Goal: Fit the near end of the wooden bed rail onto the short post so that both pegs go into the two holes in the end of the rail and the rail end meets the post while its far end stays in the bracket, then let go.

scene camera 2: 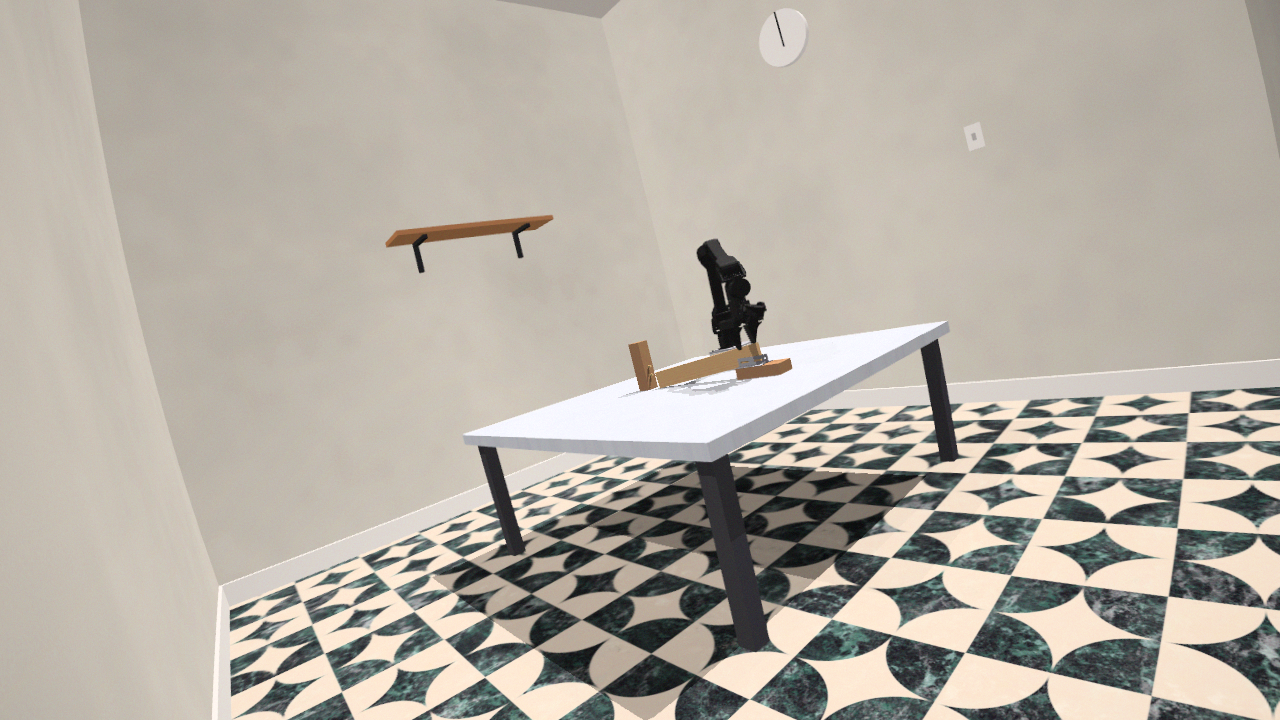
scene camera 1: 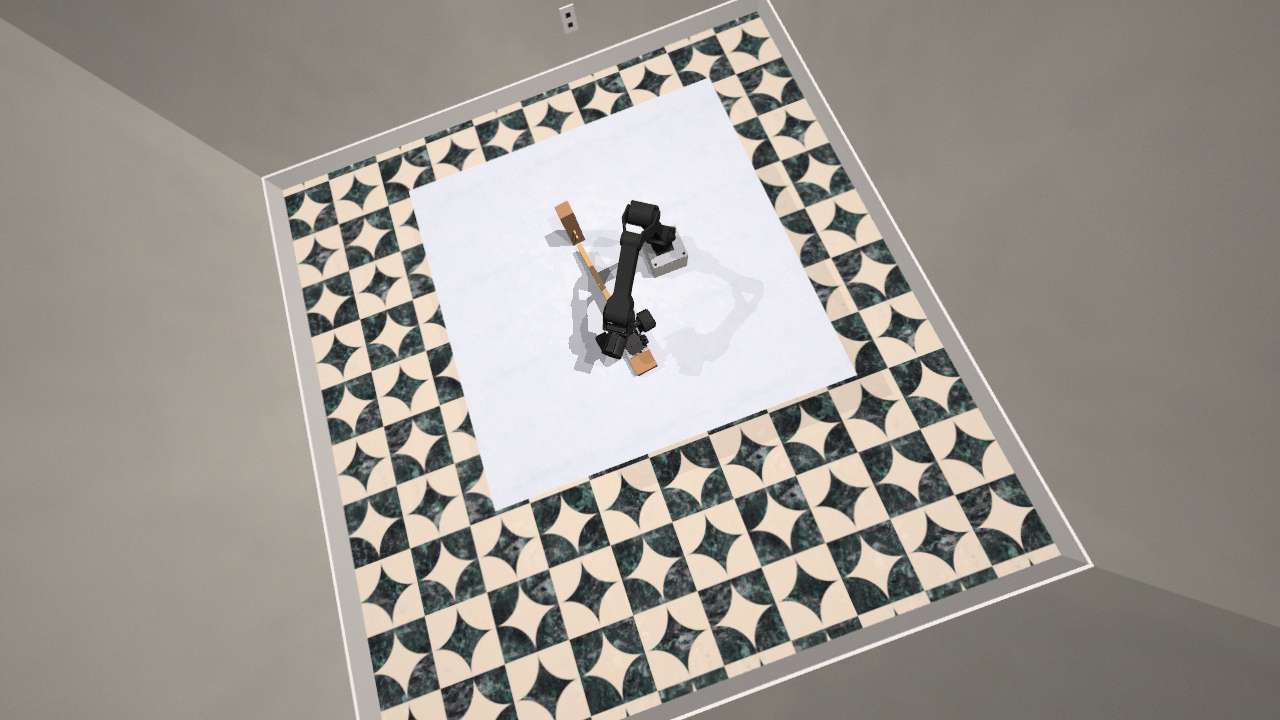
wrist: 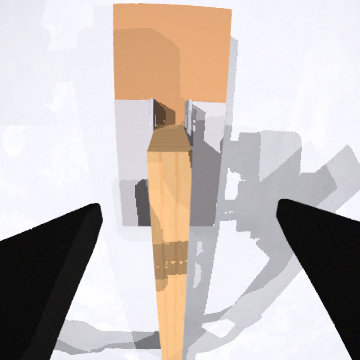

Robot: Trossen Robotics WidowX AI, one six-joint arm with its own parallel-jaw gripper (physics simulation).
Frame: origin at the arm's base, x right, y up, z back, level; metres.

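Seen in the pictures: gripper, between the fingertips: [scene camera 2: 747,347] [wrist: 190,209]; arm's base, origin of its link: [scene camera 2: 729,346] [scene camera 1: 662,244].
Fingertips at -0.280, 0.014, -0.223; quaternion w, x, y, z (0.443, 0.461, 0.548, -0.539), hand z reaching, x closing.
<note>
Offsets run from my fingertips to a thing's top centre, as dx, dy, dz. "pt": to the spot under its first point. Level surfaces: height alone.
The wooden rail [scene camera 1: 586,261] [scene camera 2: 702,366] [wrist: 171,300] slopes: its end by the post is low, and its far end is raised at the metal bracket [scene camera 2: 760,359] [wrist: 132,160]. The bracket is on an orange-brown block @[-0.032, -0.059, +0.015] [scene camera 1: 643,362] [scene camera 2: 766,369] [wrist: 172,55]. The short post @[pt +0.442, +0.055, -0.056] [scene camera 1: 568,221] [scene camera 2: 640,365] stands at the rail's other end. Small pegs show on its rail-facing side, with a narrow gap to the rail end; the holes are not visible. My gripper [scene camera 2: 747,344] [wrist: 190,209] is open and empty, above the rail near the bracket, with one finger out to each side.
The white table @[dy -0.094] [scene camera 1: 537,429] [scene camera 2: 608,425] carries everything. The arm's grey base [scene camera 1: 667,261] stands to one side of the rail in scene camera 1. A wooden wall shelf [scene camera 2: 469,230] and a round clock [scene camera 2: 783,37] are away from the table.
</note>
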